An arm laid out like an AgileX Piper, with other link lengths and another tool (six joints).
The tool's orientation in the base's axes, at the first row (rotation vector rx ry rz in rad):
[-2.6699 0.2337 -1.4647]
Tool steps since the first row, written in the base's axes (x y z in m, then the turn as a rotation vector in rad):
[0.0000 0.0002 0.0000 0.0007 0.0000 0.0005]
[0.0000 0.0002 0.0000 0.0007 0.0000 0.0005]
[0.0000 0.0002 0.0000 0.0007 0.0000 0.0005]
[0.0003 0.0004 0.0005 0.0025 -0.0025 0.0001]
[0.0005 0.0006 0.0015 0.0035 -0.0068 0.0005]
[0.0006 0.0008 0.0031 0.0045 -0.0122 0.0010]
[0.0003 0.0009 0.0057 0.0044 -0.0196 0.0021]
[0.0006 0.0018 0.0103 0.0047 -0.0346 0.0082]
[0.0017 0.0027 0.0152 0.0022 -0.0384 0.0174]
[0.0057 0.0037 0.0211 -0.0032 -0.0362 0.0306]
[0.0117 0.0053 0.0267 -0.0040 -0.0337 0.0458]
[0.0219 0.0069 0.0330 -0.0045 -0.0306 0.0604]
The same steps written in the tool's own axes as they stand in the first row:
[0.0000 -0.0002 0.0000 0.0008 -0.0001 0.0003]
[0.0000 -0.0002 0.0000 0.0008 -0.0001 0.0003]
[0.0000 -0.0002 0.0000 0.0008 -0.0001 0.0003]
[0.0005 -0.0005 0.0000 0.0018 0.0022 0.0020]
[0.0014 -0.0009 -0.0004 0.0035 0.0063 0.0027]
[0.0028 -0.0013 -0.0012 0.0054 0.0114 0.0032]
[0.0047 -0.0018 -0.0028 0.0075 0.0186 0.0025]
[0.0086 -0.0034 -0.0050 0.0154 0.0324 -0.0005]
[0.0130 -0.0051 -0.0067 0.0223 0.0350 -0.0076]
[0.0199 -0.0073 -0.0065 0.0301 0.0314 -0.0192]
[0.0274 -0.0103 -0.0045 0.0418 0.0267 -0.0281]
[0.0378 -0.0137 0.0008 0.0531 0.0215 -0.0363]

